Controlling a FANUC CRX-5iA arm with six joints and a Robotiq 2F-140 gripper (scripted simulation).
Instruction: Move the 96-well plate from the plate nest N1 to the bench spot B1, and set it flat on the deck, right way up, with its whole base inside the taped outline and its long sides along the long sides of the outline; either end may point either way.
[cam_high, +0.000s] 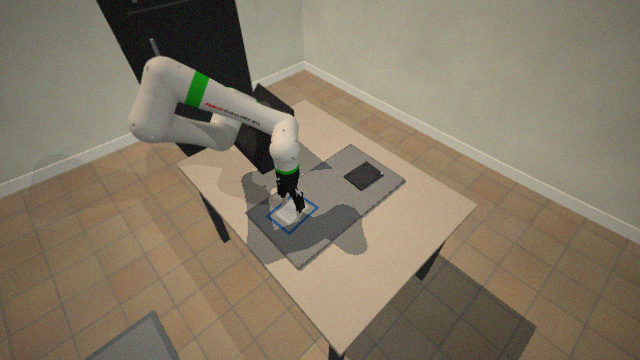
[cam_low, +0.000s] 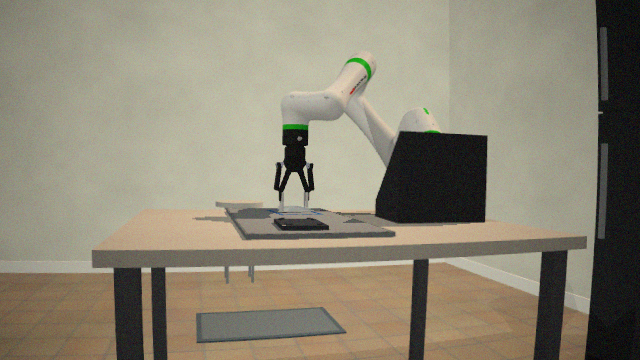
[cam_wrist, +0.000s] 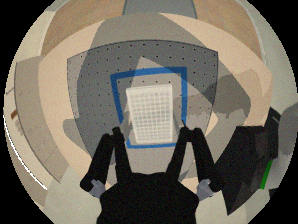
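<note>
Right now my hand is 2 cm above the white 96-well plate. The rest, counted from my hand: black plate nest: 11 cm ahead, 40 cm to the left, 3 cm below.
</note>
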